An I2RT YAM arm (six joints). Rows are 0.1 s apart.
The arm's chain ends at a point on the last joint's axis. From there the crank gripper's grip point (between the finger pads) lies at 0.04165 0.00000 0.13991 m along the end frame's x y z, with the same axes.
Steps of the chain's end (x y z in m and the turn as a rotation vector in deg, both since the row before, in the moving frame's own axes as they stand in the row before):
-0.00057, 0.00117, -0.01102, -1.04, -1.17, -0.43
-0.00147, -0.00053, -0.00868, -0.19, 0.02, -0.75
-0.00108, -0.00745, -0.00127, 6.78, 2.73, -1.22
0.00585, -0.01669, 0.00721, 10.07, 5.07, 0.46
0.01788, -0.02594, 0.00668, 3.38, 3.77, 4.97
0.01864, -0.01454, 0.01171, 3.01, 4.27, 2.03
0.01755, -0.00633, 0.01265, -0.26, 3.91, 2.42
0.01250, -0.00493, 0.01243, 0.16, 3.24, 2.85
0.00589, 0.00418, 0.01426, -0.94, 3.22, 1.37
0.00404, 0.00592, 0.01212, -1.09, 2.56, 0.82
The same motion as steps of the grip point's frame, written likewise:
-0.00343, 0.00342, -0.01022, -1.04, -1.17, -0.43
-0.00142, -0.00061, -0.00869, -0.19, 0.02, -0.75
0.00534, -0.02480, -0.00444, 6.78, 2.73, -1.22
0.01809, -0.04042, 0.00088, 10.07, 5.07, 0.46
0.02717, -0.03009, 0.00351, 3.38, 3.77, 4.97
0.02904, -0.02014, 0.00807, 3.01, 4.27, 2.03
0.02694, -0.00374, 0.00948, -0.26, 3.91, 2.42
0.02030, -0.00305, 0.00986, 0.16, 3.24, 2.85
0.01364, 0.00754, 0.01167, -0.94, 3.22, 1.37
0.01022, 0.00920, 0.01009, -1.09, 2.56, 0.82

